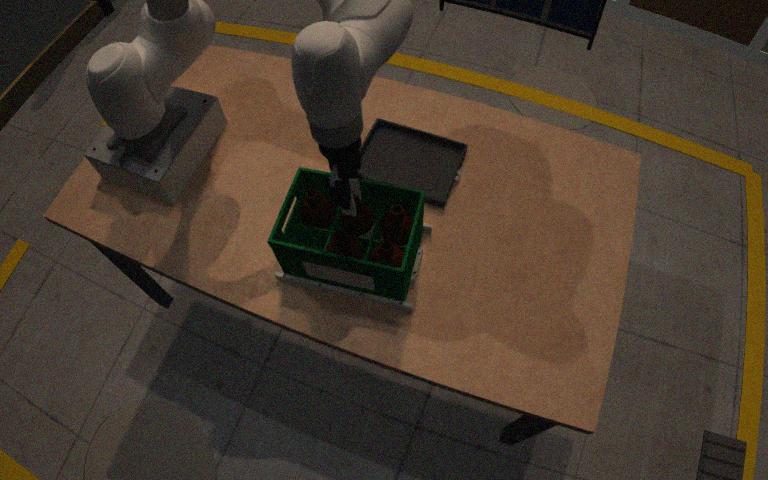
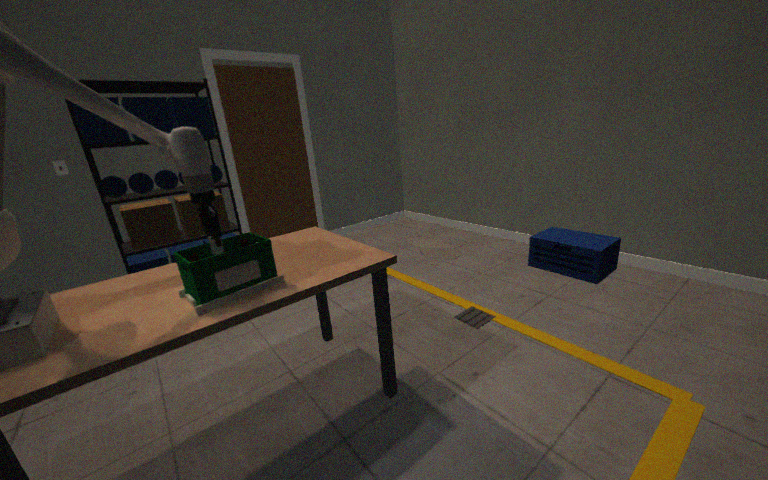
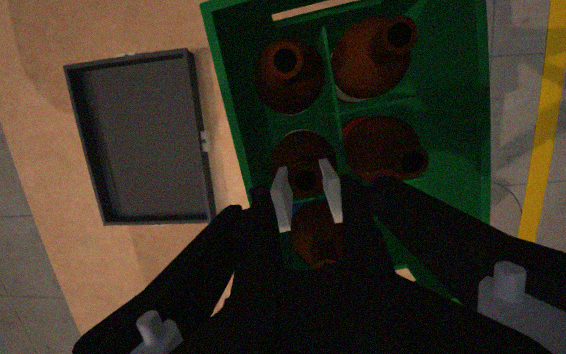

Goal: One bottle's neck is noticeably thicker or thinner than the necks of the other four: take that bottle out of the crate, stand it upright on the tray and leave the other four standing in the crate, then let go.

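Seen in the pictures: gripper, fingertip midpoint: (image 1: 351,206) (image 3: 305,178); arm's base at its link origin: (image 1: 147,129).
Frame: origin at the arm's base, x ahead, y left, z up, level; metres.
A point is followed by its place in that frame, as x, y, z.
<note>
The green crate (image 1: 289,259) @[0.562, -0.201, 0.000] (image 2: 201,283) @[0.547, -0.203, -0.013] (image 3: 223,75) @[0.730, 0.001, 0.064] holds five brown bottles. My gripper (image 1: 346,199) @[0.641, -0.053, 0.024] (image 2: 215,247) @[0.641, -0.053, 0.024] (image 3: 305,178) @[0.641, -0.053, 0.024] is shut on the neck of the back middle bottle (image 1: 361,221) @[0.668, -0.070, 0.006] (image 3: 302,145) @[0.670, -0.052, 0.010], which stands inside its compartment. The back left bottle (image 1: 314,210) @[0.566, -0.084, 0.014] (image 3: 316,232) @[0.578, -0.061, 0.013], back right bottle (image 1: 397,221) @[0.743, -0.055, 0.027] (image 3: 290,87) @[0.724, -0.045, 0.017], front middle bottle (image 1: 344,243) @[0.666, -0.144, 0.037] (image 3: 382,145) @[0.665, -0.126, 0.016] and front right bottle (image 1: 387,254) @[0.754, -0.137, 0.037] (image 3: 367,67) @[0.735, -0.114, 0.015] stand around it. The pads partly hide the held neck. The dark tray (image 1: 410,161) @[0.681, 0.194, -0.106] (image 3: 140,145) @[0.678, 0.201, -0.106] is empty, behind the crate.
The crate stands on a pale base with raised edges (image 1: 339,289) @[0.663, -0.197, -0.081] (image 2: 243,295) @[0.661, -0.201, -0.102] on the wooden table (image 1: 509,226) @[0.966, 0.101, -0.111] (image 2: 317,249) @[1.082, 0.059, -0.111]. Its walls and dividers (image 3: 327,65) @[0.747, -0.084, -0.022] surround the bottles. The arm's base block (image 1: 186,152) @[0.141, -0.015, -0.033] is at the table's left.
</note>
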